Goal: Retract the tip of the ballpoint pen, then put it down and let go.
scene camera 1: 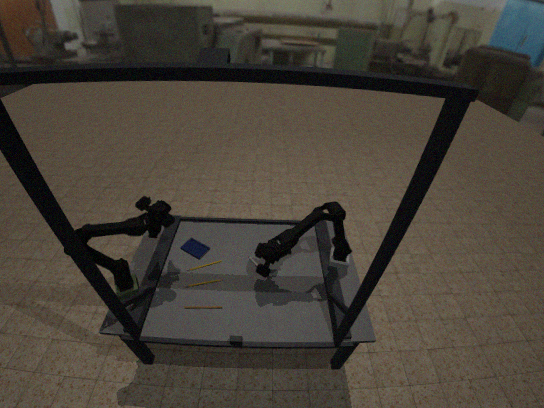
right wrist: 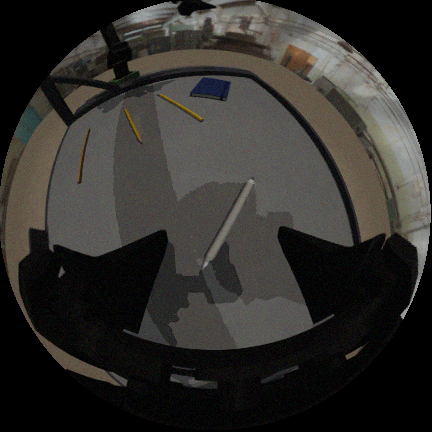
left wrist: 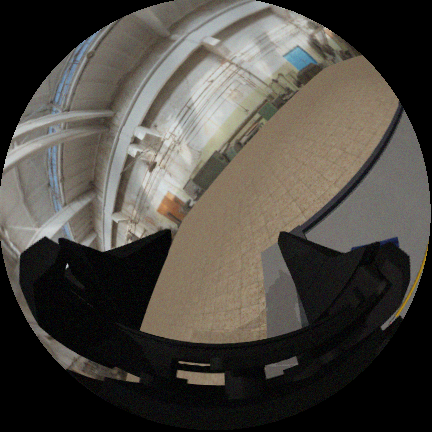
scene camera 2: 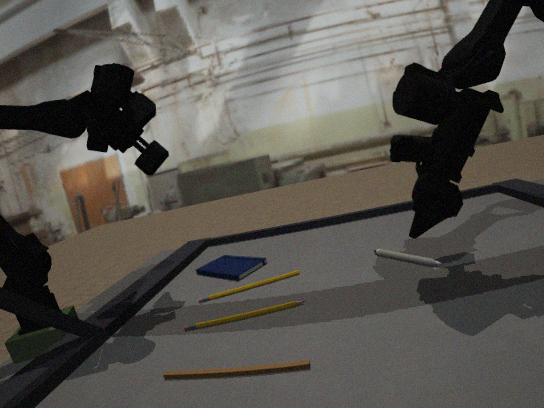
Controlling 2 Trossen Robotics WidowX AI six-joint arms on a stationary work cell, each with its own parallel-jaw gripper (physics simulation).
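Places are measured from the left arm's base along level axes (x ahead, y left, z up), in centimetres.
Where they show: left gripper, between the fingertips: (left wrist: pixel 226 236) (scene camera 2: pixel 138 141); right gripper, between the fingertips: (scene camera 1: pixel 260 262) (right wrist: pixel 223 234) (scene camera 2: pixel 413 223); left arm's base, origin of its link: (scene camera 1: pixel 126 284) (right wrist: pixel 122 75); right arm's base, origin of its link: (scene camera 1: pixel 339 256).
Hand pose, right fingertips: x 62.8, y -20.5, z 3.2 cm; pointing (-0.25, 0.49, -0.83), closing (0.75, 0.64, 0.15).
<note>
Things, the pixels of their top centre, and the offset from my right fingertips. Level surfaces: height alone.
- white ballpoint pen, centre of its top: (right wrist: pixel 233 218) (scene camera 2: pixel 405 252) (scene camera 1: pixel 257 264) dx +0.4, dy +3.4, dz -5.9 cm
- grey table, height of its surface: dz -7.2 cm
- blue notebook, centre of its top: (scene camera 2: pixel 229 264) (right wrist: pixel 212 85) (scene camera 1: pixel 195 247) dx -24.7, dy +30.2, dz -6.0 cm
- orange-brown stick, centre of its top: (scene camera 2: pixel 231 369) (right wrist: pixel 82 150) (scene camera 1: pixel 203 307) dx -33.2, dy -5.7, dz -6.6 cm
The white ballpoint pen (scene camera 1: pixel 253 260) (scene camera 2: pixel 406 257) (right wrist: pixel 228 223) lies flat on the grey table (scene camera 1: pixel 280 320) (scene camera 2: pixel 350 365) (right wrist: pixel 200 150). Its pointed end lies toward the bottom in the right wrist view, its button end at the upper right. I cannot tell whether the writing tip is out. My right gripper (right wrist: pixel 223 234) is open and empty above the pen, whose lower part shows between the fingers in the right wrist view. In scene camera 1 the right arm partly hides the pen. My left gripper (left wrist: pixel 226 236) is open and empty, raised near the table's left edge, away from the pen.
A blue notebook (scene camera 1: pixel 195 248) (scene camera 2: pixel 232 267) (right wrist: pixel 211 88) lies at the table's back left in scene camera 1. Two yellow pencils (scene camera 2: pixel 250 286) (scene camera 2: pixel 245 315) and an orange-brown stick (scene camera 1: pixel 203 307) (scene camera 2: pixel 237 370) (right wrist: pixel 84 156) lie left of the pen in scene camera 2. Dark frame posts (scene camera 1: pixel 417 200) surround the table.
</note>
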